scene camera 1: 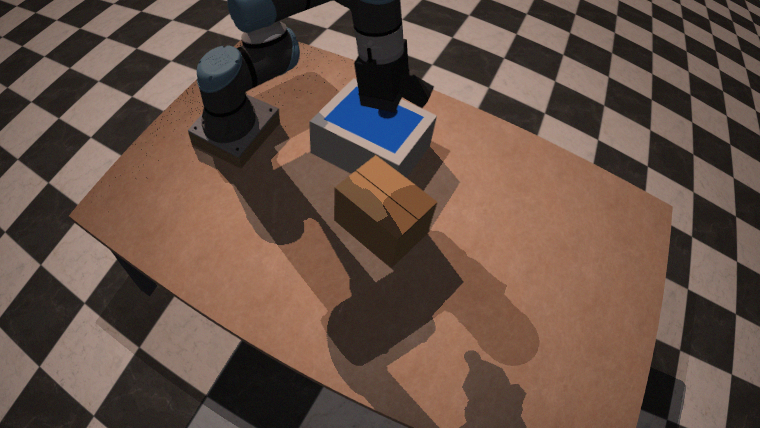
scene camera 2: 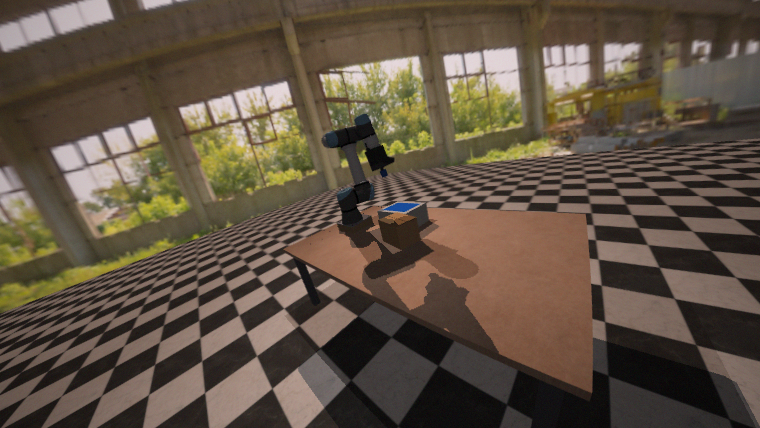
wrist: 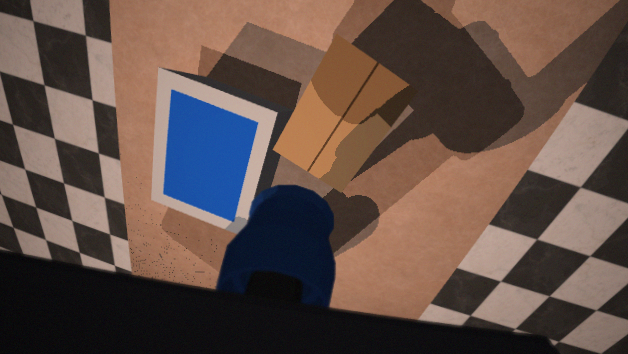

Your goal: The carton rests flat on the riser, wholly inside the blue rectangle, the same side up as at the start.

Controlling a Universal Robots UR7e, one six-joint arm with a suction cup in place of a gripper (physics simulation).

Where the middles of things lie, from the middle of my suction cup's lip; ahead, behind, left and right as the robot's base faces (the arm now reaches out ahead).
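Scene:
I see the brown carton (scene camera 1: 387,213). It is 3 cm ahead of my suction cup, 1 cm to the right of it and 30 cm below it.

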